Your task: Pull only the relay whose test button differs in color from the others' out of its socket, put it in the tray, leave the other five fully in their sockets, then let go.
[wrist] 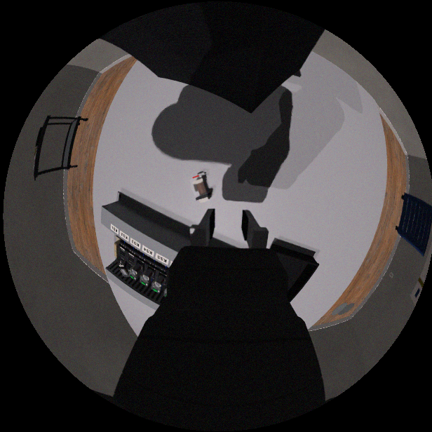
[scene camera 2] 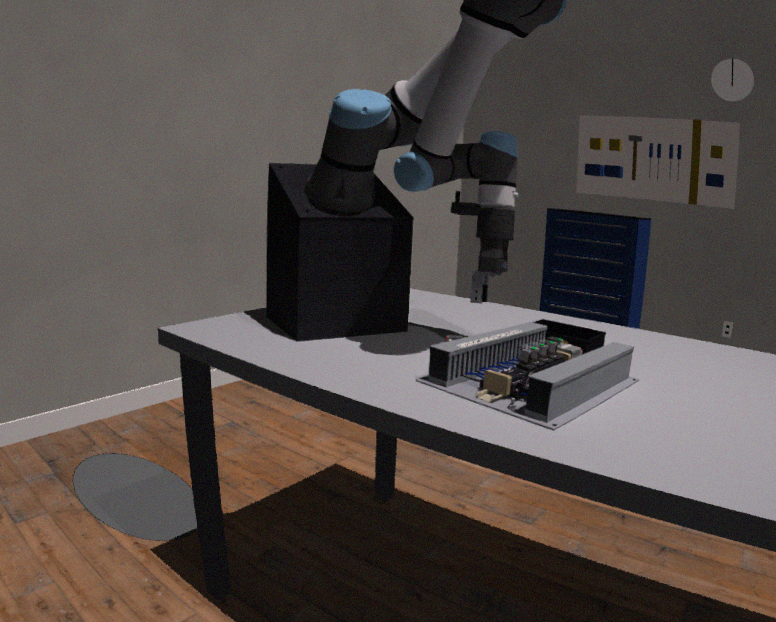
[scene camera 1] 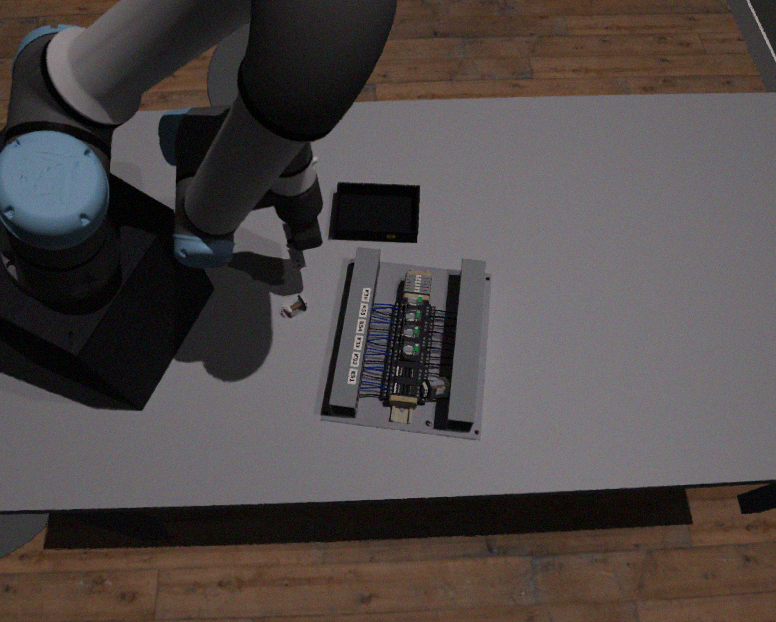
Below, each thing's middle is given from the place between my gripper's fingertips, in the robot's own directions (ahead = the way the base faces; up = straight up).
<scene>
Right now my hand is 210 mm short of the panel (scene camera 1: pixel 372 411), 100 mm to the left of it and 90 mm above it.
</scene>
